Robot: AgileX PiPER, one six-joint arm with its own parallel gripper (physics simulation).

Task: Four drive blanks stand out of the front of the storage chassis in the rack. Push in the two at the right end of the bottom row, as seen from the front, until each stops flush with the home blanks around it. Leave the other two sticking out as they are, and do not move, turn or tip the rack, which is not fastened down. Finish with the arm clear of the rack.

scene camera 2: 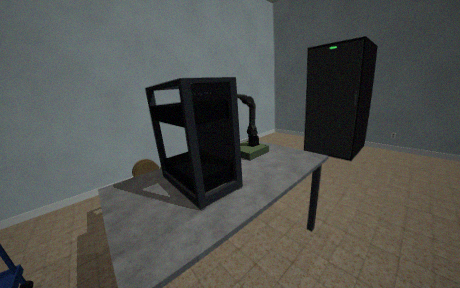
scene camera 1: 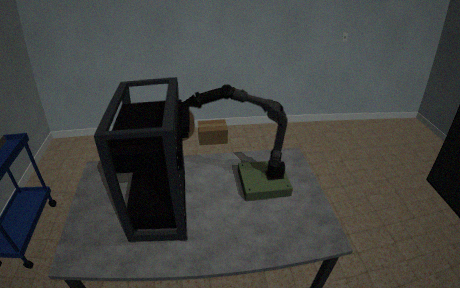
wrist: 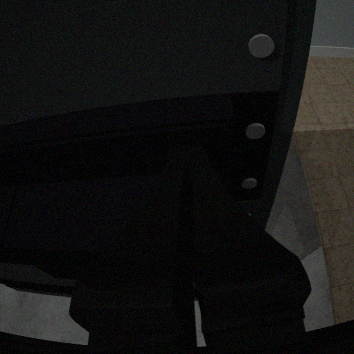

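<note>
The dark rack (scene camera 1: 171, 107) (scene camera 2: 194, 145) stands upright on the table, with the black chassis (scene camera 1: 137, 155) (scene camera 2: 172, 115) in its upper part. In the wrist view the dark chassis front (wrist: 75, 215) spans the left and middle, and a rack post with round screws (wrist: 255, 131) is at its right. A dark block (scene camera 1: 185, 120) stands out of the front in scene camera 1. The blanks are too dark to tell apart, or to tell which are flush. My gripper (wrist: 188, 164) (scene camera 1: 185, 104) is shut and empty, its tips close in front of the chassis near its right end; contact cannot be told.
The arm stands on a green base (scene camera 1: 265, 187) (scene camera 2: 254, 151) on the grey table (scene camera 1: 220, 240) (scene camera 2: 165, 250). A cardboard box (scene camera 1: 213, 134) lies beyond the table. A blue cart (scene camera 1: 37, 192) is at the left, and a tall black cabinet (scene camera 2: 332, 100) stands behind.
</note>
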